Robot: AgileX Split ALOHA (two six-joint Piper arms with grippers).
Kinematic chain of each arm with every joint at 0, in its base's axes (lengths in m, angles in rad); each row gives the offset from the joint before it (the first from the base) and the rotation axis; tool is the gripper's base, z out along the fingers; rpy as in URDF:
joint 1: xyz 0 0 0.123 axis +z
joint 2: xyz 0 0 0 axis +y
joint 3: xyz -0.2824 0 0.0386 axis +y
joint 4: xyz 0.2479 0 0.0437 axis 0.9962 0 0.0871
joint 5: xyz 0 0 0 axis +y
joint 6: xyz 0.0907 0 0.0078 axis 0.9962 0 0.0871
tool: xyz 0 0 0 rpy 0 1.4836 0
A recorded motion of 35 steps. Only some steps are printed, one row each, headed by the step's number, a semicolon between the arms.
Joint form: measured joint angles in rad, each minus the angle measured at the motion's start. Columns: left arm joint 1, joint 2, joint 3, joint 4, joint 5, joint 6; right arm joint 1, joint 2, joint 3, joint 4, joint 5, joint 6.
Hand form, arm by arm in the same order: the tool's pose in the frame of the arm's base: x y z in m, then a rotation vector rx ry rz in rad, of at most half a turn. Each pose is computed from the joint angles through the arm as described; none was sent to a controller.
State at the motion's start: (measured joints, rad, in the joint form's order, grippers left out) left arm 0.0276 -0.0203 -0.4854 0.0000 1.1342 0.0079; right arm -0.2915 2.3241 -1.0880 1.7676 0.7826 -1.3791
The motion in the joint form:
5: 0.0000 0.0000 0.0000 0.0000 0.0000 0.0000; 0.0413 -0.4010 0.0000 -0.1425 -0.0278 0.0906
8: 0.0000 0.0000 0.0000 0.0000 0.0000 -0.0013; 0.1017 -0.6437 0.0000 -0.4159 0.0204 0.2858
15: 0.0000 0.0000 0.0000 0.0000 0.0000 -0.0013; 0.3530 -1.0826 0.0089 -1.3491 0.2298 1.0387
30: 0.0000 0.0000 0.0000 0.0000 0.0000 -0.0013; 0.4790 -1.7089 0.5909 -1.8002 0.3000 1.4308
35: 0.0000 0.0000 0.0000 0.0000 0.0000 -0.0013; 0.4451 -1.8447 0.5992 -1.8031 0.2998 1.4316
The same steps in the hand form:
5: -0.0095 -0.0003 0.2672 -0.0208 2.1121 0.0212; 0.3868 -0.0345 0.1777 0.2642 2.1768 0.9055
8: -0.0095 -0.0003 0.2672 -0.0222 2.1121 0.0204; 0.3535 -0.0027 0.2543 -0.0080 2.1885 0.8719
15: -0.0095 -0.0003 0.2672 -0.0222 2.1121 0.0204; 0.2372 0.0461 0.3317 -0.3419 2.5569 0.4415
30: -0.0095 -0.0003 0.2672 -0.0222 2.1121 0.0204; 0.0821 0.0129 0.2500 -0.1936 2.6767 0.0314
35: -0.0095 -0.0003 0.2672 -0.0222 2.1121 0.0204; 0.0645 0.0071 0.2576 -0.1384 2.5522 0.0329

